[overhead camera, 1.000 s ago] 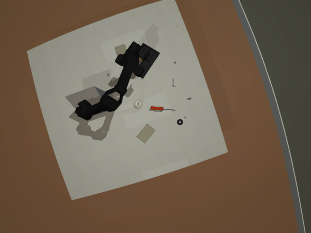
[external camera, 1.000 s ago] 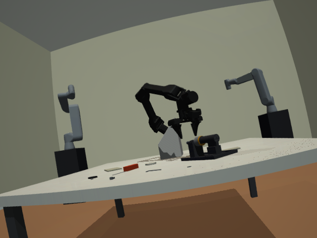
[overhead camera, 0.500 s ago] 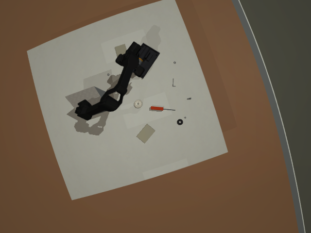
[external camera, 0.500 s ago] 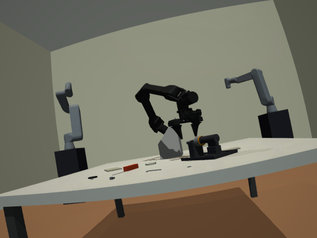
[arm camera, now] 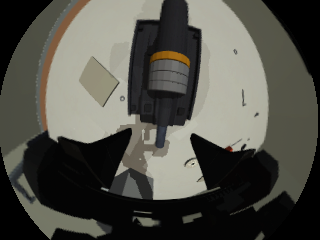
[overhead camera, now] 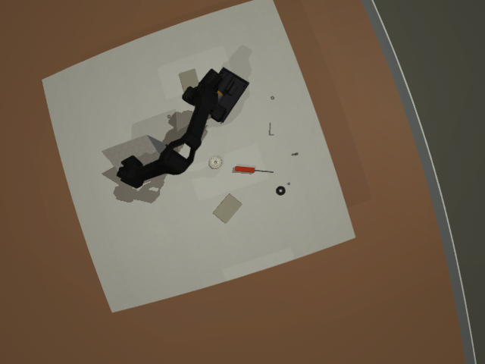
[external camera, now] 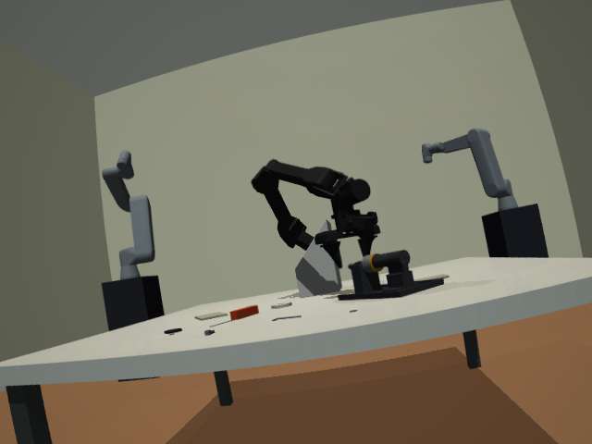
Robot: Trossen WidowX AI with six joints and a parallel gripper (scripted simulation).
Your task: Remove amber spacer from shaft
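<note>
Now: the dark shaft 3 cm ahead of my gripper tip and 2 cm to the left of it. Round my gripper tip: red-handled screwdriver (8 cm ahead, 33 cm to the right, 7 cm below); black fixture plate (10 cm ahead, 7 cm to the left, 3 cm below); amber spacer (8 cm ahead, 5 cm to the left).
</note>
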